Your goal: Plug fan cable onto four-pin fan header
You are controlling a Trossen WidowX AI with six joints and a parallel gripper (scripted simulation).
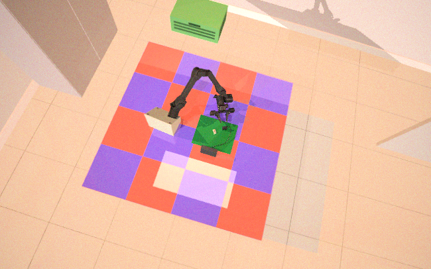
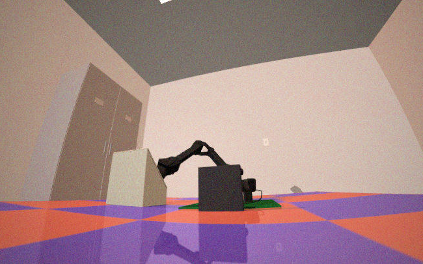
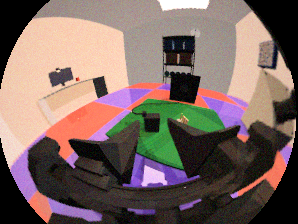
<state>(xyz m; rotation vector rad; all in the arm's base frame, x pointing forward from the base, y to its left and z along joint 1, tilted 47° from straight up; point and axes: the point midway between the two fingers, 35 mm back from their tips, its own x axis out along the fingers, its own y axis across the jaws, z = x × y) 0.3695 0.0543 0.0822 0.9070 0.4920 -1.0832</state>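
The black plug is 10 mm ahead of my gripper tip, 30 mm to the right of it and 30 mm below it. From my gripper tip the other things lie so: green board: 50 mm behind, 90 mm to the right, 70 mm below; dark fan block: 60 mm behind, 240 mm to the right; four-pin header: 60 mm behind, 70 mm to the right, 50 mm below.
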